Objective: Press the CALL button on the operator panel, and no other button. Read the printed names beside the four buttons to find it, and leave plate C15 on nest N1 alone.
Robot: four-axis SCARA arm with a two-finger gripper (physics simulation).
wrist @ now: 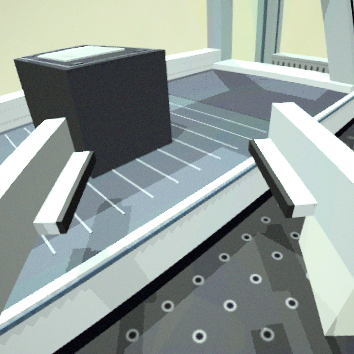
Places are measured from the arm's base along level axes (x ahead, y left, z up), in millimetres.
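Where they show: gripper, fingertip midpoint: (pixel 170 131).
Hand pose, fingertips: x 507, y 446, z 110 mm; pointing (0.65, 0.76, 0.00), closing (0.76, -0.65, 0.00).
Things, the pixels of their top centre, and the offset from my fingertips. "spot": a spot on its surface instead. Level surfaces: height alone.
- tall dark block at a spot on its surface: (pixel 120 105) spot: dx +18, dy +69, dz -7 mm
- pale top panel at a spot on its surface: (pixel 82 53) spot: dx +19, dy +112, dz +22 mm
- lined deck at its surface level: dz -49 mm
- white rim at a spot on its surface: (pixel 145 262) spot: dx -21, dy +4, dz -68 mm
- Dark floor at its surface level: dz -97 mm
My gripper (pixel 170 131) is shut at its narrow setting, with nothing between its fingers. A gap still shows between the two dark-edged pads, one at the left and one at the right of the wrist view. Beyond the gap lie the grey-blue deck and its pale front edge. The operator panel, its CALL button and the other buttons do not show in this view. No printed names show. I cannot make out plate C15 or nest N1 by any label.
A tall dark block (pixel 120 105) with a pale top panel (pixel 82 53) stands on the lined deck (pixel 210 160), behind the left finger. A white rim (pixel 145 262) runs diagonally along the deck. Dark floor (pixel 220 325) with ringed holes lies at lower right. Pale posts (pixel 219 30) stand behind.
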